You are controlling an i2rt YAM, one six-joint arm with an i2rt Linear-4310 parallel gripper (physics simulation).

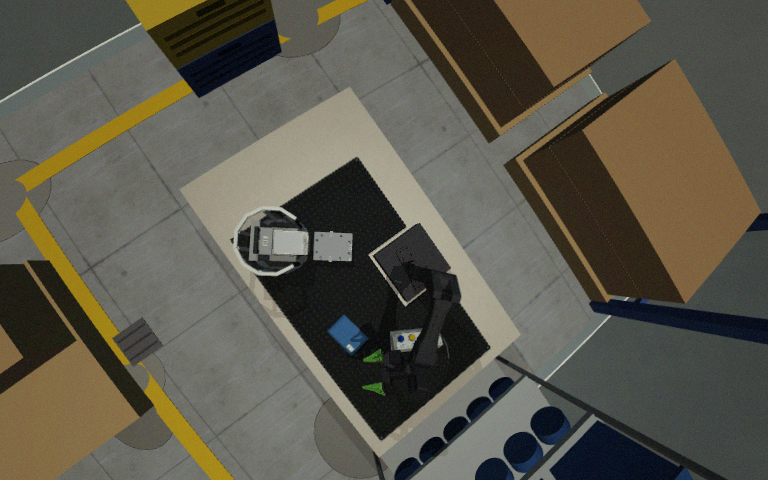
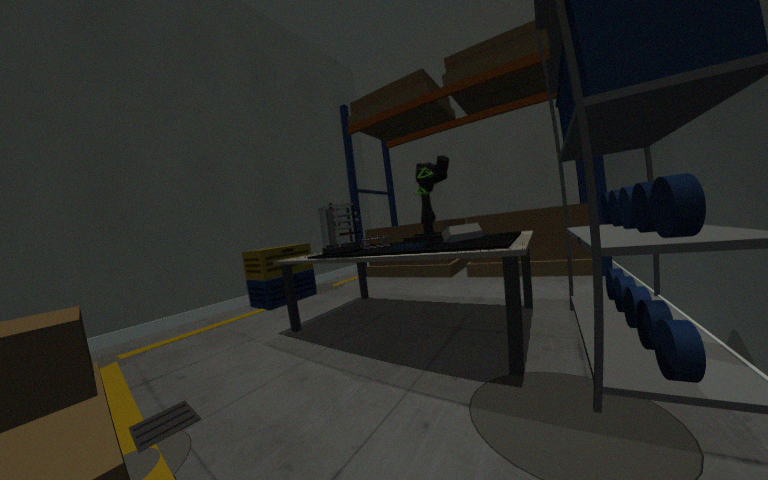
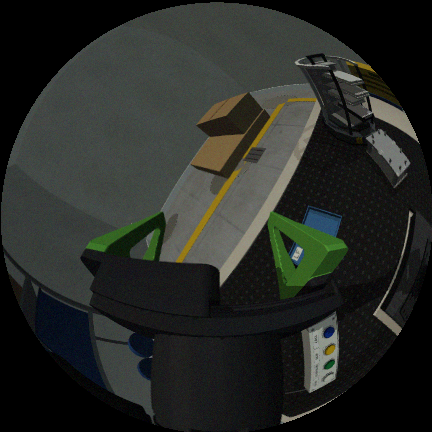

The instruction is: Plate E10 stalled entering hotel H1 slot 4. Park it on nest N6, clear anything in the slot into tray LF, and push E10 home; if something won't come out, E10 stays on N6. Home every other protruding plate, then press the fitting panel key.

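Places are measured from the arm's base along level axes (x back, y right, z up), in metres.
Pixels of known places: gripper, fingertip midpoint: (image 1: 362,373) (image 2: 416,186) (image 3: 216,217); arm's base at its link origin: (image 1: 412,267) (image 2: 429,234).
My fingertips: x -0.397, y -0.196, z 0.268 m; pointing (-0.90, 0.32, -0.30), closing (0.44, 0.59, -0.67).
Ahead of a thing's pixels: the offset from my fingertips to its top centre. Level surfaces: height alone.
My gripper (image 1: 369,373) (image 2: 420,182) (image 3: 216,217) has its green fingers wide apart and empty, high above the table's near end. Hotel H1 @[dx -0.058, dy +0.561, dz +0.003 m] (image 1: 254,244) (image 2: 324,226) (image 3: 320,90) is a round-backed tower; several pale plates (image 3: 349,77) sit in its slots and stick out at the open side. Slot numbers and plate labels are too small to read. A grey pinned block @[dx +0.130, dy +0.447, dz -0.230 m] (image 1: 333,246) (image 3: 387,150), seemingly the nest, stands before that side and looks bare. Blue tray LF @[dx +0.003, dy +0.074, dz -0.289 m] (image 1: 342,331) (image 3: 322,221) is partly behind a finger and looks empty. The white key panel @[dx +0.253, dy -0.102, dz -0.222 m] (image 3: 311,360) (image 1: 397,345) has blue, yellow, green and white keys.
A dark base plate with a pale edge (image 1: 419,240) (image 3: 416,285) lies under my arm's base, right of the block. The black mat @[dz -0.306 m] (image 1: 339,192) covers part of the pale table @[dz -0.318 m] (image 1: 317,130). A shelf with blue bins (image 1: 521,450) stands beyond the table's near end.
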